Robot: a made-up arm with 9 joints.
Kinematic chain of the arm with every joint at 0, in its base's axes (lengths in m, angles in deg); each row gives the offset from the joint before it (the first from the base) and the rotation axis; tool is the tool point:
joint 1: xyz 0 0 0.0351 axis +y
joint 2: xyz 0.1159 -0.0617 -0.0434 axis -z
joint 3: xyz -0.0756 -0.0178 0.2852 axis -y
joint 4: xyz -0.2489 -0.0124 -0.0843 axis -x
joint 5: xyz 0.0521 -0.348 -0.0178 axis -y
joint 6: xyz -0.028 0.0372 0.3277 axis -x
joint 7: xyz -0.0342 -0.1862 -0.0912 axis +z
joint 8: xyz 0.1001 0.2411 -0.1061 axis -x
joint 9: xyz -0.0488 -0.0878 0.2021 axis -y
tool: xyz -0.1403 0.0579 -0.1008
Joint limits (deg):
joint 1: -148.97..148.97
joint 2: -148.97..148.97
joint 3: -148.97..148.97
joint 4: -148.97..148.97
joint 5: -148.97..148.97
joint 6: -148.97..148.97
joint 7: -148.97..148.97
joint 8: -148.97..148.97
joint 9: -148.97..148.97
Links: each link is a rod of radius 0.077 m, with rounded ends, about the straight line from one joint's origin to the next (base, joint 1, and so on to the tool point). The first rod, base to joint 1, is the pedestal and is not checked.
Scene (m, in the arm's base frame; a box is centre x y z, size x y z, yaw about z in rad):
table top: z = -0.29
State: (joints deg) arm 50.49 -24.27 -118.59 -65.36 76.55 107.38 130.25 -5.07 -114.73
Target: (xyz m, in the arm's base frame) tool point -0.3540 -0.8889 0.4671
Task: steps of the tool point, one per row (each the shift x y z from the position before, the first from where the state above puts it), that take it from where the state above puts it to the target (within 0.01 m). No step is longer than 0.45 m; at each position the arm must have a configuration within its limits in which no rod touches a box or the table.
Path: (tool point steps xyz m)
1: -0.2036 -0.0598 0.3214
2: -0.3145 -0.1623 0.2021
3: -0.3481 -0.2379 0.0106
4: -0.2835 -0.2554 -0.2011
5: -0.1344 -0.1962 -0.3677

